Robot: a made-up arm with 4 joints.
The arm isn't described. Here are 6 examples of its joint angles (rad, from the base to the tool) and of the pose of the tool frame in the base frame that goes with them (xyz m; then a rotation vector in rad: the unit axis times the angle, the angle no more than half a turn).
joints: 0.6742 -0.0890 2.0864 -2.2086
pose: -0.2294 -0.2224 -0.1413 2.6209 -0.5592 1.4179
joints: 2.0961 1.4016 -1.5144 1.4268
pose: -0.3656 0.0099 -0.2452 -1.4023 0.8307 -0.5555
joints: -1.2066 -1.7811 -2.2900 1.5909
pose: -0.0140 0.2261 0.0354 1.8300 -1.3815 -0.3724
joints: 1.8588 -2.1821 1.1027 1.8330
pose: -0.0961 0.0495 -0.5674 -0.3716 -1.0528 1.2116
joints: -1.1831 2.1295 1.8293 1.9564
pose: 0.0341 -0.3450 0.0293 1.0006 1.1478 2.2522
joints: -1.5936 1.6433 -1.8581 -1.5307
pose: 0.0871 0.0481 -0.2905 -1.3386 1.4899 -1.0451
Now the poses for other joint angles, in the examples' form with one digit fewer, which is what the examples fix.
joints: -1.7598 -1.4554 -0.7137 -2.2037
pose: 0.292 -0.046 -0.069 1.969 1.209 0.057
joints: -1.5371 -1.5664 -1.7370 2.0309
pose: 0.177 0.197 0.040 1.496 -0.962 -0.734
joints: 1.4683 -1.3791 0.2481 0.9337
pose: -0.307 -0.158 -0.494 0.141 -0.535 1.536
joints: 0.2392 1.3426 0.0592 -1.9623
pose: -0.117 0.335 -0.002 0.134 -0.609 0.227
